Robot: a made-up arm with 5 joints.
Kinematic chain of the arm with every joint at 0, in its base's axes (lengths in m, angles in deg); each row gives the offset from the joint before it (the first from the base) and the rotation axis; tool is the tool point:
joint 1: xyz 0 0 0.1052 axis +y
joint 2: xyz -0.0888 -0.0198 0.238 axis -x
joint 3: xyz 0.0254 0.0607 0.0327 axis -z
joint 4: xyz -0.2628 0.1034 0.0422 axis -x
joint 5: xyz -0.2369 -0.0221 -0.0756 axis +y
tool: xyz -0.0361 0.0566 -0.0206
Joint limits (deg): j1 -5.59..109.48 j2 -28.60..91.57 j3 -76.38..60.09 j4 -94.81..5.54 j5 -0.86..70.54
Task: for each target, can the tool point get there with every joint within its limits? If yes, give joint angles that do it. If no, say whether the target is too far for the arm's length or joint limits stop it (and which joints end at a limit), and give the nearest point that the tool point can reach.
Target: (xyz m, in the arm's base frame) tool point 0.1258 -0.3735 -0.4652
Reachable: no: joint limits stop it (at a limit: joint 1, joint 2, joint 3, joint 5) | nearest point -0.1415 -0.0354 -0.2843 | short by 0.467 m
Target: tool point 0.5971 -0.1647 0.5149
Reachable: yes | joints 98.80 51.69 -61.45 -63.68 8.77
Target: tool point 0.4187 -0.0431 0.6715
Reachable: yes | joints 97.39 14.95 -28.63 -76.39 54.86
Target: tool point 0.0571 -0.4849 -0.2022
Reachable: no: joint limits stop it (at a limit: joint 1, joint 2, joint 3, joint 4, joint 5) | nearest point -0.3138 -0.3851 0.0852 | short by 0.480 m
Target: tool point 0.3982 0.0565 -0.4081
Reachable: no: joint limits stop it (at a limit: joint 1, joint 2, joint 3, joint 5) | nearest point -0.1130 0.0417 -0.2993 | short by 0.523 m
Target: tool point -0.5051 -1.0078 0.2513
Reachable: no: too far | nearest point -0.3821 -0.4586 0.2876 | short by 0.564 m
